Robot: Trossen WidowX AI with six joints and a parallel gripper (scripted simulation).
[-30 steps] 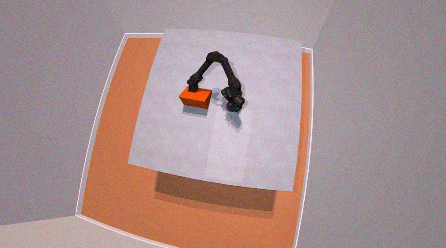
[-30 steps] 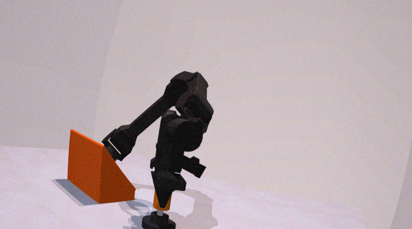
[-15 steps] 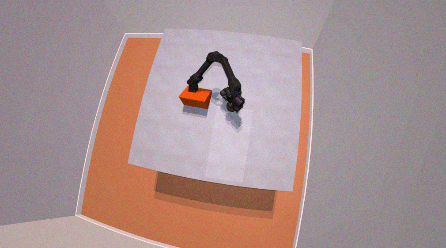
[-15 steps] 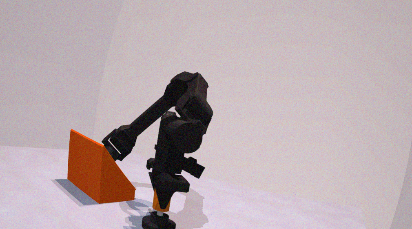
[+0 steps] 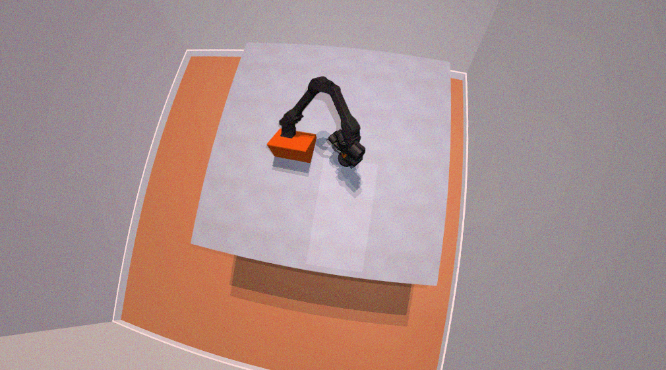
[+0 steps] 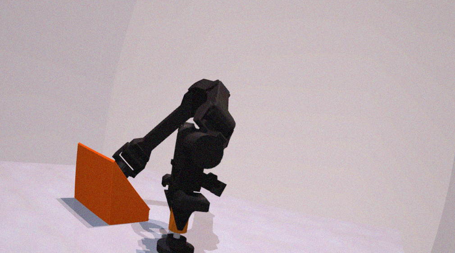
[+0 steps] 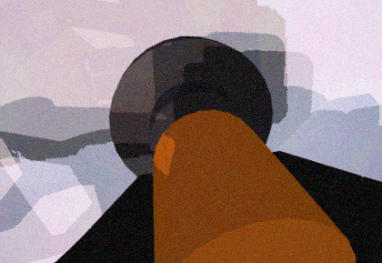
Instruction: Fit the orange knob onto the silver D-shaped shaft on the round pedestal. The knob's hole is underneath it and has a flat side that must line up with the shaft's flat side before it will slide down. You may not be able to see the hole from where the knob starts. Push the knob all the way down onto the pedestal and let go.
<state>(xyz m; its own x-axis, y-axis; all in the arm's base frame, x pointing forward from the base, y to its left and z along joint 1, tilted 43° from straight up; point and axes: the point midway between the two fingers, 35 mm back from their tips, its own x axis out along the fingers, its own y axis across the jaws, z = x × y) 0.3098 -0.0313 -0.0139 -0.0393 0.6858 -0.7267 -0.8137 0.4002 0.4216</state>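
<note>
Now: gripper tip 3 cm below the orange knob. Also, from my gripper tip: round pedestal 4 cm below.
</note>
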